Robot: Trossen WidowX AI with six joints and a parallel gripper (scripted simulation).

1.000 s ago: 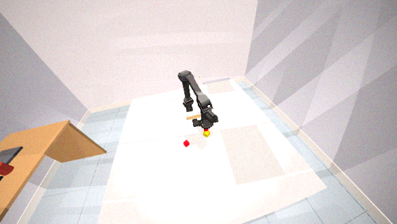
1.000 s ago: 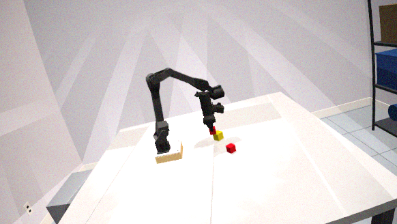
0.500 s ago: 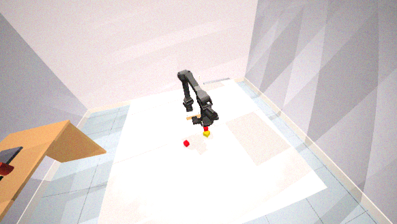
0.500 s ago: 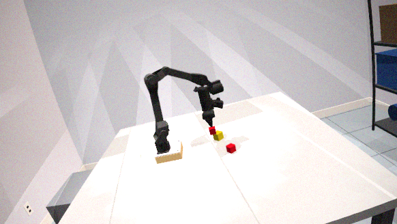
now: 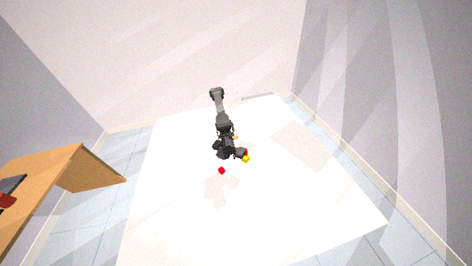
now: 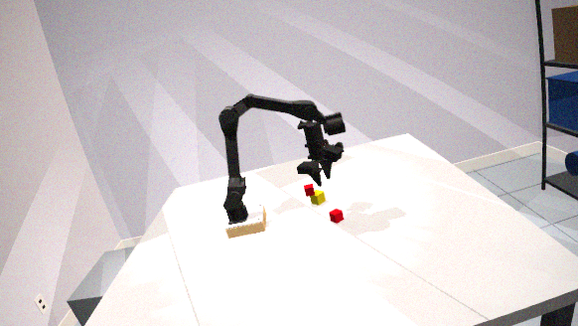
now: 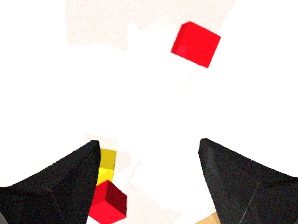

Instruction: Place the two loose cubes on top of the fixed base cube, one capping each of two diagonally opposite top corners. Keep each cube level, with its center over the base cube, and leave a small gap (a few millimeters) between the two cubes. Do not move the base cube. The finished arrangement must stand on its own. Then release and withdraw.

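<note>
Now: gripper tip 6 cm past the red cube, 10 cm to the right of it and 6 cm above it. Round my gripper tip: yellow cube (4 cm behind, 10 cm to the left, 9 cm below).
</note>
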